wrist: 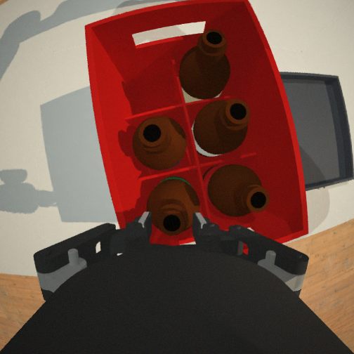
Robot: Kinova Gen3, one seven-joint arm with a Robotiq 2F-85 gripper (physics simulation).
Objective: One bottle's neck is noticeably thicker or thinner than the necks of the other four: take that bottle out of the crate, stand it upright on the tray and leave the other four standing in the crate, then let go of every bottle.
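Note:
A red crate [102,145] with compartments holds several brown bottles, all standing. In the right column are a far bottle [206,70], a middle bottle [220,129] and a near bottle [235,187]. In the left column are a middle bottle [160,145] and a near bottle [172,200] with a green edge. The far left compartment holds no bottle. My gripper [171,221] is partly open, its fingertips on either side of the near left bottle's neck, with gaps to it. I cannot tell for sure which neck differs. A dark grey tray [343,100] shows partly behind the crate at the right.
The crate's far wall has a handle slot. Thin red dividers stand between the bottles. The crate's right wall lies between the bottles and the tray. The crate stands on a pale surface [60,65], with wood [330,265] showing at the near corners. Shadows fall at the left.

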